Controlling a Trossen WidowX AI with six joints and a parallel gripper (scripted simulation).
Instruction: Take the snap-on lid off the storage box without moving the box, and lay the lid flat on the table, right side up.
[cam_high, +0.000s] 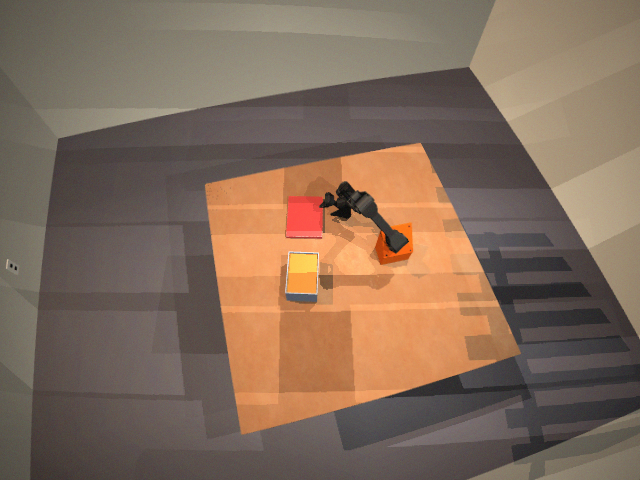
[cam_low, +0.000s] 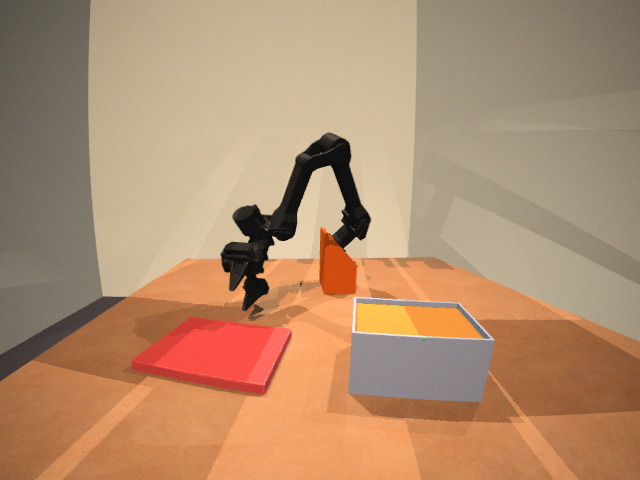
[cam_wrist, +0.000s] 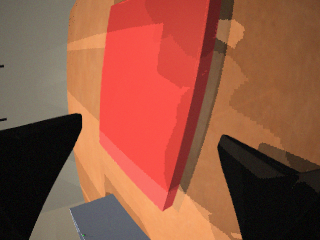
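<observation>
Right now the red lid is 100 mm ahead of my gripper tip, 30 mm to the right of it and 50 mm below it. The rest, counted from my gripper tip: grey storage box: 210 mm ahead, 310 mm to the left, 10 mm below.
</observation>
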